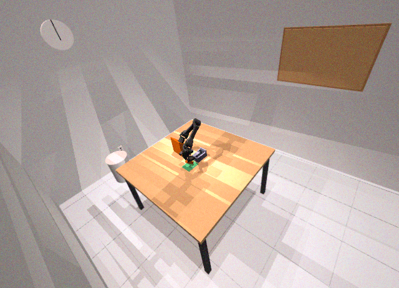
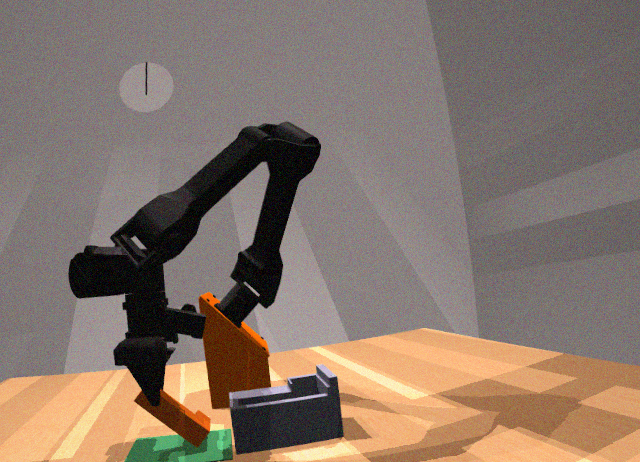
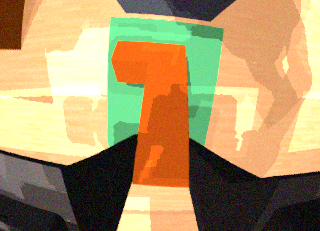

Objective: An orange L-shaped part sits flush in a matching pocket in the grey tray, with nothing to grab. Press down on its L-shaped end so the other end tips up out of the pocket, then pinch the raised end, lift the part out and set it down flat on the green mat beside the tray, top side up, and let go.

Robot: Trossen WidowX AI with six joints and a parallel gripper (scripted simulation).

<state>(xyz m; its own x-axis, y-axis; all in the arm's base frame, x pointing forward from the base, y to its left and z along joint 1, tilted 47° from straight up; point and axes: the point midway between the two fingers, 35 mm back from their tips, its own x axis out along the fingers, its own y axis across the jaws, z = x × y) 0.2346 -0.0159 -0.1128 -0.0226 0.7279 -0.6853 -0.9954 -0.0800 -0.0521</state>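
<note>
Right now the orange L-shaped part is 2 cm behind my gripper tip, 3 cm to the left of it and 3 cm below it. Also, from my gripper tip: green mat 2 cm to the left, 9 cm below.
</note>
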